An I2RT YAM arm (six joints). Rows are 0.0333 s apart.
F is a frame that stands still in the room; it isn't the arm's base.
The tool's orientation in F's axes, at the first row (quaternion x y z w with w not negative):
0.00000 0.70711 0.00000 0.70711
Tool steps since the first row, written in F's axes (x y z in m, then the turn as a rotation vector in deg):
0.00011 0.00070 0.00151 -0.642 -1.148 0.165
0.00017 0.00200 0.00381 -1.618 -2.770 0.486
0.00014 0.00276 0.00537 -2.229 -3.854 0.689
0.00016 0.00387 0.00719 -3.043 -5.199 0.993
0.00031 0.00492 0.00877 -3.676 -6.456 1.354
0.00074 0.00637 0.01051 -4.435 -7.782 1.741
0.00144 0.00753 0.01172 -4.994 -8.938 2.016
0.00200 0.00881 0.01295 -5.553 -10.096 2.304
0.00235 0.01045 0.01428 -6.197 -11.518 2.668
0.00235 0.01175 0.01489 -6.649 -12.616 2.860
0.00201 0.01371 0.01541 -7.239 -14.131 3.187
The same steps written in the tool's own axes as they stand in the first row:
-0.00151 0.00070 0.00011 -0.165 -1.148 -0.642
-0.00381 0.00200 0.00017 -0.486 -2.770 -1.618
-0.00537 0.00276 0.00014 -0.689 -3.854 -2.229
-0.00719 0.00387 0.00016 -0.993 -5.199 -3.043
-0.00877 0.00492 0.00031 -1.354 -6.456 -3.676
-0.01051 0.00637 0.00074 -1.741 -7.782 -4.435
-0.01172 0.00753 0.00144 -2.016 -8.938 -4.994
-0.01295 0.00881 0.00200 -2.304 -10.096 -5.553
-0.01428 0.01045 0.00235 -2.668 -11.518 -6.197
-0.01489 0.01175 0.00235 -2.860 -12.616 -6.649
-0.01541 0.01371 0.00201 -3.187 -14.131 -7.239

